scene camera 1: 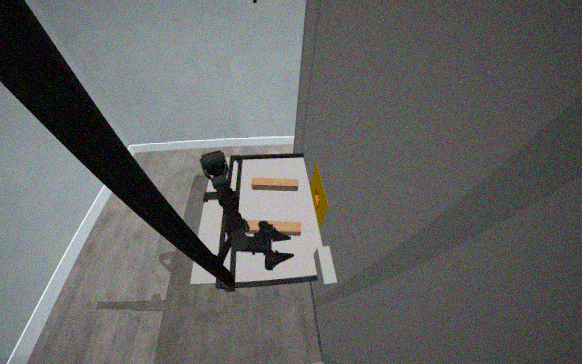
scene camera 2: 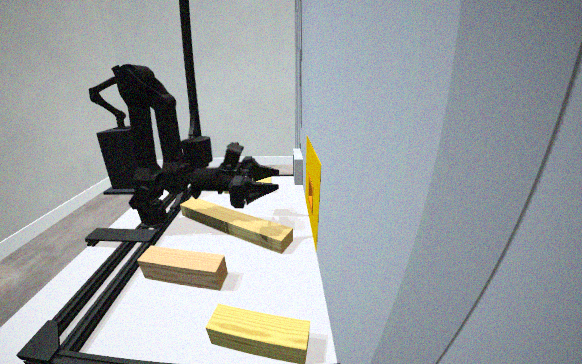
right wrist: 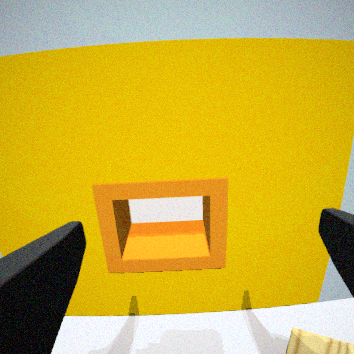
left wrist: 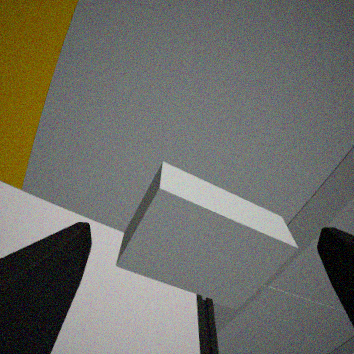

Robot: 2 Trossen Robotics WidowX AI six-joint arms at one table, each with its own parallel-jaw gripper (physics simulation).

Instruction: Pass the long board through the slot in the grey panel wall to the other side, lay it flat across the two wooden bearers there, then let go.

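Frame: origin at the left arm's base, x back, y right, z up, level; millimetres.
Seen in the pictures: left gripper, fingertip midpoint: (scene camera 1: 292,246) (left wrist: 206,236); right gripper, fingertip midpoint: (scene camera 2: 279,178) (right wrist: 203,226); right arm's base at its link origin: (scene camera 2: 154,221).
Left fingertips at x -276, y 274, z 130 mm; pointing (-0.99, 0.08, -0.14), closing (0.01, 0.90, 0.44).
Note:
Offsets run from my left fingertips to a thing's top centre. "*": to the spot under its first point.
The long board @(dx -419, dy -275, dz -111 mm) (scene camera 2: 235,225) lies on the table, one end towards the grey wall (scene camera 1: 425,125) (scene camera 2: 380,100). Its corner @(* dx -271, dy -349, dz -111 mm) (right wrist: 320,342) shows at the lower right in the right wrist view. The slot @(* dx -159, dy -260, dz -88 mm) (scene camera 1: 316,199) (scene camera 2: 310,195) (right wrist: 218,230) has an orange frame in a yellow plate. Two wooden bearers, one @(dx +42, dy -401, dz -102 mm) (scene camera 1: 275,184) farther back and one @(dx +64, dy -139, dz -102 mm) (scene camera 1: 285,227) nearer, lie on the other side. My right gripper (scene camera 2: 278,179) (right wrist: 203,226) is open and empty, above the table beyond the board, facing the plate. My left gripper (scene camera 1: 292,246) (left wrist: 206,236) is open and empty beside the nearer bearer, which the arm partly covers.
A tan block @(dx -481, dy -452, dz -99 mm) (scene camera 2: 182,267) and a yellow block @(dx -317, dy -587, dz -105 mm) (scene camera 2: 260,332) lie nearer the camera in scene camera 2; another yellow block @(* dx -333, dy -45, dz -111 mm) (scene camera 2: 267,180) is mostly hidden behind the right gripper. A pale box (scene camera 1: 327,265) (scene camera 2: 298,167) (left wrist: 215,235) sits at the wall. Black rails run along the tables.

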